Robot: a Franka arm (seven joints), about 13 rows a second.
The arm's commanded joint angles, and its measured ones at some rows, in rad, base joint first. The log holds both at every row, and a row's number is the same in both.
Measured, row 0:
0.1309, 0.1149, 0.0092, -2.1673, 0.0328, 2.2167, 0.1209
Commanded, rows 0 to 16:
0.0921, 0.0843, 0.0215, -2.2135, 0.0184, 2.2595, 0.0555
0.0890, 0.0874, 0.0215, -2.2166, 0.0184, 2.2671, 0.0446
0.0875, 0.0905, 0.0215, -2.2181, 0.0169, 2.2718, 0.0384
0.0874, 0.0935, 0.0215, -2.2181, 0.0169, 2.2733, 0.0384
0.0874, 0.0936, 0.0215, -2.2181, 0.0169, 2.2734, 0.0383
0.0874, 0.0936, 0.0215, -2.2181, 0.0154, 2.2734, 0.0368
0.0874, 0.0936, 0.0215, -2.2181, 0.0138, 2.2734, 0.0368
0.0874, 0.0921, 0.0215, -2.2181, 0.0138, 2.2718, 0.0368
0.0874, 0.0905, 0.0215, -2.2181, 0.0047, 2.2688, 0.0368
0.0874, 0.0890, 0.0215, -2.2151, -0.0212, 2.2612, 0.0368
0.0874, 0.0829, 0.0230, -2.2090, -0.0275, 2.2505, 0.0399
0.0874, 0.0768, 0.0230, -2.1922, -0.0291, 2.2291, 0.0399
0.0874, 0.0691, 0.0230, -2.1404, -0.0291, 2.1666, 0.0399
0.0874, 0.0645, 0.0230, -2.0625, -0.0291, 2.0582, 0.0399
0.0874, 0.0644, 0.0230, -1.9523, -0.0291, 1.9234, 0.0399
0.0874, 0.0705, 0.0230, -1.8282, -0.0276, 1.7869, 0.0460
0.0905, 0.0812, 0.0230, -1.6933, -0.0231, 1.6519, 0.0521
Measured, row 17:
0.1001, 0.0755, 0.0116, -1.9370, -0.0186, 1.8854, 0.0575
